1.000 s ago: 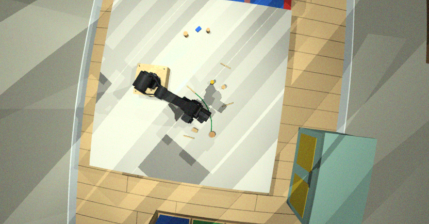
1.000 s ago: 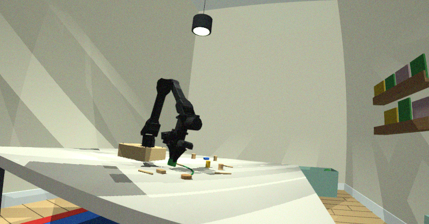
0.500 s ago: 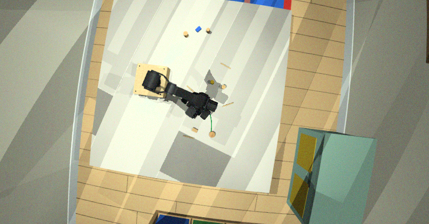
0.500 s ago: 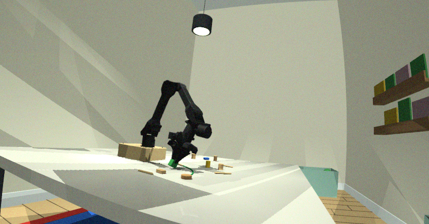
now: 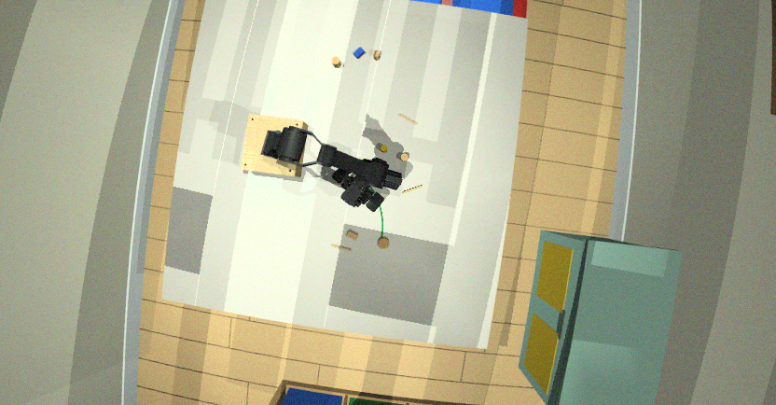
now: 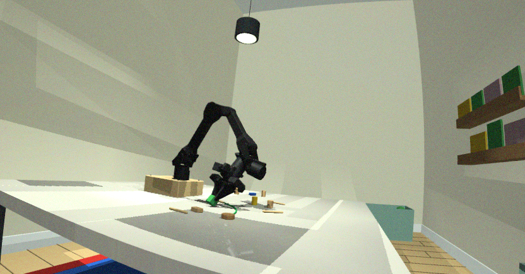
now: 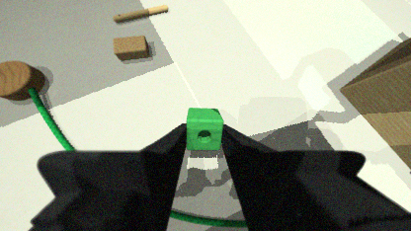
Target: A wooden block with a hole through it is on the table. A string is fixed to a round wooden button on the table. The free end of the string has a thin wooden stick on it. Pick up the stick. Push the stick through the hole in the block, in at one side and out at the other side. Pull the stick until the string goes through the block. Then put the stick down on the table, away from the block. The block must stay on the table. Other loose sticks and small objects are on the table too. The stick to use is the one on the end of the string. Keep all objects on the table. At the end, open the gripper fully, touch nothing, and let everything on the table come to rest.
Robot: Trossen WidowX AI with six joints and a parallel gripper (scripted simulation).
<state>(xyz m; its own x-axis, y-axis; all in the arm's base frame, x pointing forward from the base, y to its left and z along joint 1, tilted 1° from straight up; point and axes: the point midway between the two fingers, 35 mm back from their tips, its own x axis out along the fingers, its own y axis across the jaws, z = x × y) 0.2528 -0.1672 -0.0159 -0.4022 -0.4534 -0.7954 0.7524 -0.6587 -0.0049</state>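
My gripper tip is 180 mm to the right of the yellow cylinder, 120 mm short of it and 10 mm above it. Also, from my gripper tip: green block (right at my gripper tip); then wooden block (130 mm to the right, 20 mm below); then round wooden button (170 mm to the right, 110 mm ahead, 20 mm below).
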